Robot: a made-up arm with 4 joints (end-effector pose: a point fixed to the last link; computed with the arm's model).
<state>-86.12 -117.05 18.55 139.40</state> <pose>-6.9 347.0 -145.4 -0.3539 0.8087 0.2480 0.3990</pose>
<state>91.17 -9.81 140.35 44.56</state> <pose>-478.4 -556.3 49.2 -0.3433 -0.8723 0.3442 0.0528</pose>
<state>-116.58 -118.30 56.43 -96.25</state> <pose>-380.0 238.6 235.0 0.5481 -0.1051 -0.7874 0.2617</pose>
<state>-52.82 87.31 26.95 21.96</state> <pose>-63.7 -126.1 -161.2 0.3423 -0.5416 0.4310 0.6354</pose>
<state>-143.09 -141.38 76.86 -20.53</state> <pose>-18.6 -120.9 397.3 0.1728 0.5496 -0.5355 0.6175</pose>
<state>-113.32 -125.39 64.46 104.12</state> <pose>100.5 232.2 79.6 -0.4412 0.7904 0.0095 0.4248</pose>
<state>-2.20 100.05 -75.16 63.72</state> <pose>-255.9 125.1 -345.2 -0.6620 -0.0017 0.7227 0.1985</pose>
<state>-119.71 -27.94 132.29 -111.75</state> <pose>-326.9 347.3 -66.1 0.4494 -0.8786 -0.1590 0.0285</pose>
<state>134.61 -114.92 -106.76 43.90</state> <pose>-194.0 -202.1 622.8 -0.3120 -0.0544 -0.6605 0.6807</pose>
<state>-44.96 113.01 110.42 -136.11</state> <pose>23.0 160.5 -129.7 -0.3085 -0.0226 -0.6567 0.6878</pose>
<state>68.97 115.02 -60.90 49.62</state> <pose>-267.7 -238.5 -175.7 0.6164 -0.3906 -0.6711 0.1311</pose>
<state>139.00 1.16 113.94 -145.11</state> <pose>-112.2 14.6 348.5 0.0375 0.6645 0.5111 0.5438</pose>
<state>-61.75 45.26 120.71 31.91</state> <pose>-403.1 215.5 -530.5 0.4407 -0.6876 -0.4549 0.3550</pose>
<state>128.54 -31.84 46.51 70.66</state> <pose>-239.4 -171.9 23.0 0.8531 0.4542 0.0368 0.2541</pose>
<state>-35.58 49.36 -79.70 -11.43</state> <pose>181.9 205.1 -315.4 0.0329 0.5023 0.4353 0.7464</pose>
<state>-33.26 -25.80 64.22 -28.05</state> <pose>-484.8 -72.8 -213.8 0.3189 -0.5090 -0.2125 0.7708</pose>
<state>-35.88 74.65 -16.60 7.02</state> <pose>30.3 31.4 -30.8 0.1113 -0.1126 0.6004 0.7839</pose>
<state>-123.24 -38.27 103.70 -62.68</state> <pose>-499.2 362.9 43.2 0.5961 -0.5395 -0.5495 0.2273</pose>
